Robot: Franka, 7 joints.
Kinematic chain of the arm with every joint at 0, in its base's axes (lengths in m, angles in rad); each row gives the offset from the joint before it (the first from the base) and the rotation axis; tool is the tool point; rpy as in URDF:
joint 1: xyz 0 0 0.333 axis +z
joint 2: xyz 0 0 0 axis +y
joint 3: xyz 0 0 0.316 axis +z
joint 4: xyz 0.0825 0 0 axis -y
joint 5: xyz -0.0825 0 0.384 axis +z
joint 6: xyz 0 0 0 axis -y
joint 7: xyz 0.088 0 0 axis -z
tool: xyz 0 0 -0.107 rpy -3.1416 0 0
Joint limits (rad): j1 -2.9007..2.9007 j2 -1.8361..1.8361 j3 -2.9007..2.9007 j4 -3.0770..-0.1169 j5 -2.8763..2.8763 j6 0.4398..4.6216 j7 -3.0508..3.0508
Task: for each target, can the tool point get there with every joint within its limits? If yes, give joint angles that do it. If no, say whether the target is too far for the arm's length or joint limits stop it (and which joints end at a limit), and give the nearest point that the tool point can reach.
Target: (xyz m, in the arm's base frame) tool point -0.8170 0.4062 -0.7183
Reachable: no: too far | nearest point -0.5285 0.2628 -0.2631 | short by 0.558 m
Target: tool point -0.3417 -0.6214 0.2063
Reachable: yes | joints 1.9560 -1.3979 2.0332 -1.5036 -1.3677 1.9550 0.5631
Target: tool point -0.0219 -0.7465 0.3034
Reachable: yes | joints -1.0776 1.1853 -1.2102 -1.2008 1.8936 1.2658 -0.9860
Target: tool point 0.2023 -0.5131 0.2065
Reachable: yes | joints -0.2055 1.1122 -0.8333 -1.9329 1.7722 3.6611 -0.7434
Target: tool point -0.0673 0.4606 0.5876
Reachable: yes | joints 0.3456 -0.5821 1.3896 -2.1146 -1.5347 1.1963 2.4093
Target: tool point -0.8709 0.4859 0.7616
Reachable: no: too far | nearest point -0.6883 0.3840 0.6717 | short by 0.228 m
